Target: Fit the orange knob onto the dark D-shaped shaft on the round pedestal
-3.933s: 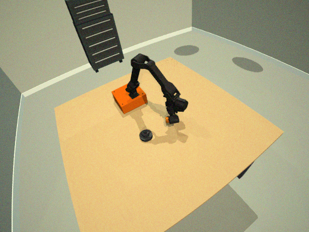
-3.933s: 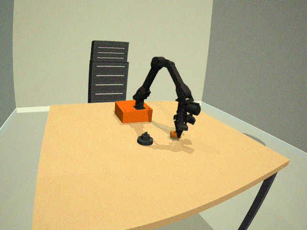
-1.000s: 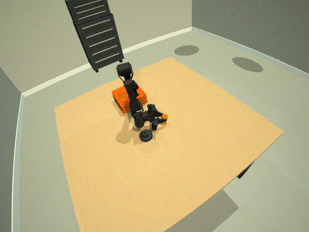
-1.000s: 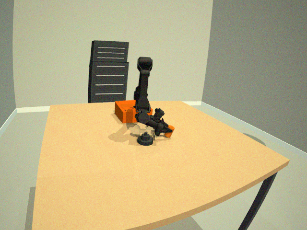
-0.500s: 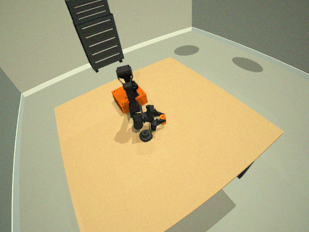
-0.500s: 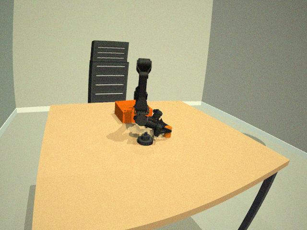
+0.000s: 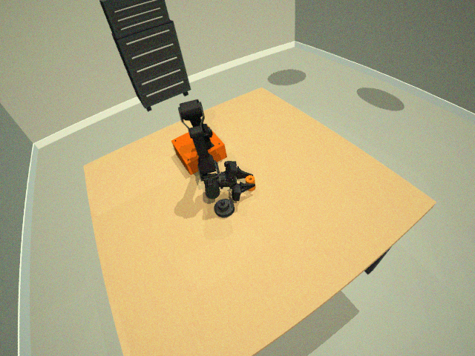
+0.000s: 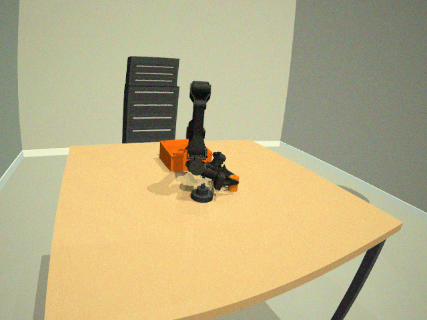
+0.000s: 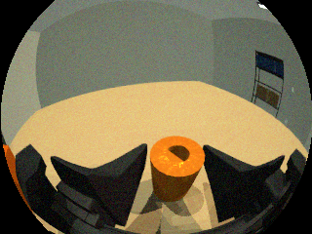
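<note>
Right now the orange knob is 10 mm behind my gripper tip, 20 mm to the right of it and 20 mm below it. The rest, counted from my gripper tip: round dark pedestal 20 mm ahead, 170 mm to the right, 20 mm below.
</note>
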